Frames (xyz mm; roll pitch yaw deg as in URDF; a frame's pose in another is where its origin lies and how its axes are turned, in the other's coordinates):
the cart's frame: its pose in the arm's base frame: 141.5 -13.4 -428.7 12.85 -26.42 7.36
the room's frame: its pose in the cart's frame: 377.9 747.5 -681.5 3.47 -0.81 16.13
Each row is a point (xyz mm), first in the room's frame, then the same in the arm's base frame.
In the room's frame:
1: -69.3 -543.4 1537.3
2: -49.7 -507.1 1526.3
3: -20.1 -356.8 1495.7
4: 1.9 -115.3 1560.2
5: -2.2 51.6 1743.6
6: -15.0 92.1 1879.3
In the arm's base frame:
1: 202.7 -79.1 516.7
2: 204.7 -36.7 521.2
3: 166.8 114.7 527.6
4: 42.2 310.5 623.0
5: -112.5 392.2 798.8
6: -194.3 377.1 914.1

